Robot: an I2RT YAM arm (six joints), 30 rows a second.
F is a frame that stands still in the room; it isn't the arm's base.
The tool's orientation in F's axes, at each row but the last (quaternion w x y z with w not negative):
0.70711 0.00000 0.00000 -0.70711
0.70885 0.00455 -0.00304 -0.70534
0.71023 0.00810 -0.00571 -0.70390
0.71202 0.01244 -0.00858 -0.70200
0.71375 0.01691 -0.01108 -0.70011
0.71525 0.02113 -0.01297 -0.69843
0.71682 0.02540 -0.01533 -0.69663
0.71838 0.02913 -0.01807 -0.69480
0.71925 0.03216 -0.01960 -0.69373
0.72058 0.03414 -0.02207 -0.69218
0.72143 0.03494 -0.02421 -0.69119
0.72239 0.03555 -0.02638 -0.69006
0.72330 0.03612 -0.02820 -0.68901
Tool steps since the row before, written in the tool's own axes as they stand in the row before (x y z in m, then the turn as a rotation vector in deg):
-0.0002 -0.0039 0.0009 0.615 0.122 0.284
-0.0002 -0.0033 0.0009 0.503 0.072 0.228
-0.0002 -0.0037 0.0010 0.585 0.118 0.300
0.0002 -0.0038 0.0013 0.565 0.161 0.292
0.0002 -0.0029 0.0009 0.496 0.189 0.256
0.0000 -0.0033 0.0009 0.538 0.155 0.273
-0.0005 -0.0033 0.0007 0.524 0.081 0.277
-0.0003 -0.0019 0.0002 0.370 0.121 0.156
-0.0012 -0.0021 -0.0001 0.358 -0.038 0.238
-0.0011 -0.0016 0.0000 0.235 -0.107 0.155
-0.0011 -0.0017 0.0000 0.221 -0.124 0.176
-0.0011 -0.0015 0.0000 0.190 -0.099 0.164
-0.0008 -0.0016 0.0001 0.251 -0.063 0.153
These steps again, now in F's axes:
-0.0039 0.0002 0.0009 0.122 -0.615 0.284
-0.0033 0.0002 0.0009 0.072 -0.503 0.228
-0.0037 0.0002 0.0009 0.117 -0.585 0.300
-0.0038 -0.0003 0.0012 0.160 -0.564 0.294
-0.0029 -0.0003 0.0008 0.188 -0.494 0.259
-0.0033 -0.0001 0.0007 0.155 -0.537 0.274
-0.0033 0.0004 0.0005 0.080 -0.526 0.274
-0.0019 0.0002 0.0001 0.123 -0.368 0.158
-0.0021 0.0011 -0.0002 -0.042 -0.364 0.229
-0.0016 0.0010 -0.0001 -0.109 -0.242 0.142
-0.0017 0.0010 -0.0001 -0.129 -0.229 0.162
-0.0015 0.0010 -0.0001 -0.104 -0.197 0.153
-0.0016 0.0007 0.0000 -0.064 -0.256 0.144

